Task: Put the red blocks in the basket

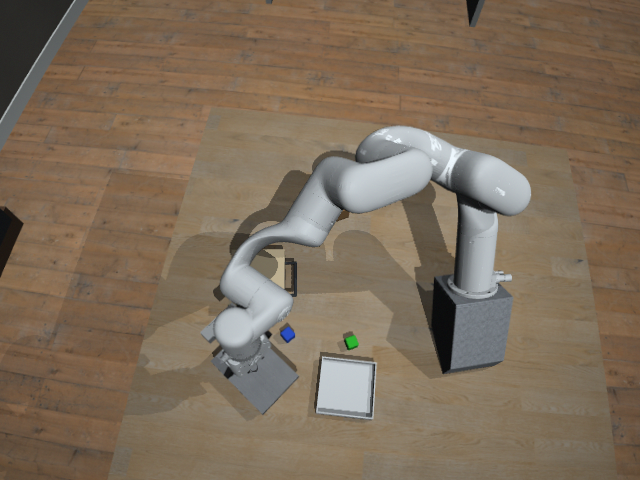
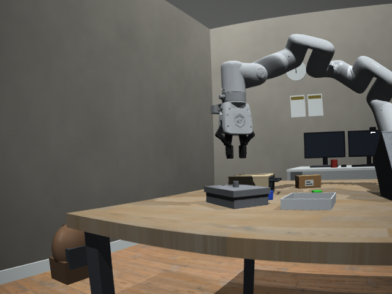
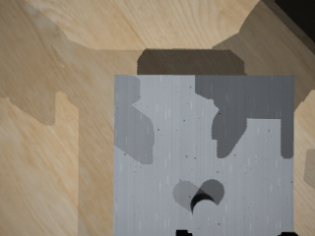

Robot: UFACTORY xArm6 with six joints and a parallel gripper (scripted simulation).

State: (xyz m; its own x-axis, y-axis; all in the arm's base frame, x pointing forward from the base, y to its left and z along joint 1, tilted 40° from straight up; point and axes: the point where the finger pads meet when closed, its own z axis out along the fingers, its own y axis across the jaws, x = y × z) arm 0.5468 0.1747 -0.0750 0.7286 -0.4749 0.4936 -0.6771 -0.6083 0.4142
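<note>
My hand is 11 cm above the grey lid. The rest, counted from my hand: light wooden cabinet: 24 cm to the right, 13 cm below; then grey metal box: 14 cm below; then drawer: 24 cm to the right, 13 cm below, 2 cm behind.
</note>
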